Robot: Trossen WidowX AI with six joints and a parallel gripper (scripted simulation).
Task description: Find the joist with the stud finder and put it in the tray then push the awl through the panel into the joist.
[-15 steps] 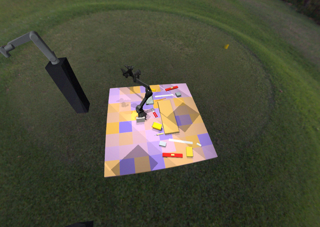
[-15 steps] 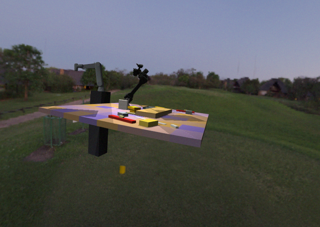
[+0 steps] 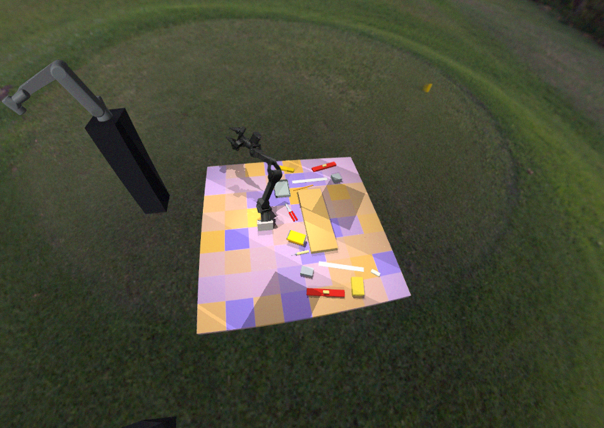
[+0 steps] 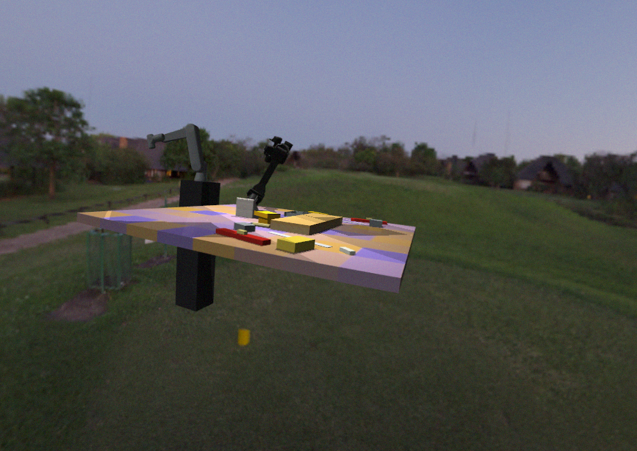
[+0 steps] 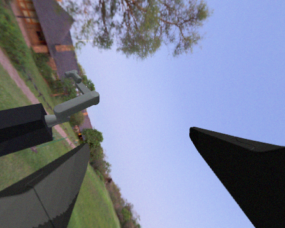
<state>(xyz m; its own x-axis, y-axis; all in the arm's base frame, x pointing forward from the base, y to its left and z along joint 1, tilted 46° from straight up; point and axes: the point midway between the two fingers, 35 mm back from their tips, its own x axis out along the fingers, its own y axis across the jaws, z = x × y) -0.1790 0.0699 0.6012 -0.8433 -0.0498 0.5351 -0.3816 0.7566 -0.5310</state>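
Now: gripper tip 38 cm short of the yellow stud finder, 63 cm to the left of it and 44 cm above it. The rest, counted from my gripper tip: grey block 42 cm ahead, 87 cm to the right, 44 cm below; awl 39 cm ahead, 74 cm to the right, 44 cm below; grey tray 36 cm ahead, 17 cm to the right, 44 cm below.
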